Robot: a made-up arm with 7 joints. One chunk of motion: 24 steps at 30 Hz.
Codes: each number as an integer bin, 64 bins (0 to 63) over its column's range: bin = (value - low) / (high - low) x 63, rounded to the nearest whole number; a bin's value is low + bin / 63 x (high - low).
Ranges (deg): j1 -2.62..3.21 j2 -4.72..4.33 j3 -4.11..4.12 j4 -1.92..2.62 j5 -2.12..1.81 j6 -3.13..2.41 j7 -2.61..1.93
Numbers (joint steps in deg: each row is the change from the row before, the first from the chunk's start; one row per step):
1: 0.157 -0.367 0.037 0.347 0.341 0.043 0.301
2: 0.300 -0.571 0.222 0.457 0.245 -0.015 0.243
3: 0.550 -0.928 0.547 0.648 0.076 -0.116 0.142
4: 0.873 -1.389 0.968 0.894 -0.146 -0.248 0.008
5: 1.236 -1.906 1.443 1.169 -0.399 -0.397 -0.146
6: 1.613 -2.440 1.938 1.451 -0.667 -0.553 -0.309
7: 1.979 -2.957 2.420 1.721 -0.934 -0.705 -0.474
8: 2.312 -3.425 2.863 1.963 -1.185 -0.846 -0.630
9: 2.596 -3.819 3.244 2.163 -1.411 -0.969 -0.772
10: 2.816 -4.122 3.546 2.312 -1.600 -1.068 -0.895
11: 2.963 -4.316 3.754 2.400 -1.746 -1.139 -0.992
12: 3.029 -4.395 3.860 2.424 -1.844 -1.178 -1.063
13: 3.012 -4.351 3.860 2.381 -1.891 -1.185 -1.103
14: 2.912 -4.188 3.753 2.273 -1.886 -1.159 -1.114
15: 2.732 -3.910 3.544 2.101 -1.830 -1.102 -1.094
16: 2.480 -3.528 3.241 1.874 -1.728 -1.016 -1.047
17: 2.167 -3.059 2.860 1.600 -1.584 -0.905 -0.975
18: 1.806 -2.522 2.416 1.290 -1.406 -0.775 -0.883
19: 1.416 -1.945 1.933 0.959 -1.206 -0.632 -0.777
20: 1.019 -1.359 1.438 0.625 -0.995 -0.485 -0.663
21: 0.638 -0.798 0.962 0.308 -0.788 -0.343 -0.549
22: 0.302 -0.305 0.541 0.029 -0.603 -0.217 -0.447
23: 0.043 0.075 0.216 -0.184 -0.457 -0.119 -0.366
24: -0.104 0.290 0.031 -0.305 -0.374 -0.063 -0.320
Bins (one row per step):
1: 30 30 32 31 39 36 40
2: 32 29 33 33 38 35 40
3: 34 26 36 36 35 34 38
4: 38 23 39 39 32 33 36
5: 42 20 43 43 28 31 34
6: 46 16 46 47 23 29 32
7: 50 12 50 51 19 28 30
8: 53 9 53 54 15 26 27
9: 56 6 56 57 11 25 26
10: 59 4 59 59 8 23 24
11: 60 3 60 60 6 23 22
12: 61 2 61 60 4 22 21
13: 61 3 61 60 4 22 21
14: 60 4 60 58 4 22 21
15: 58 6 59 56 5 23 21
16: 55 8 56 53 6 24 22
17: 52 12 53 49 9 25 23
18: 48 15 50 45 11 27 24
19: 44 19 46 40 15 28 25
20: 39 23 42 35 18 30 27
21: 35 27 39 31 21 32 29
22: 32 31 36 27 24 33 30
23: 29 33 33 24 27 34 31
24: 27 35 32 22 28 35 32

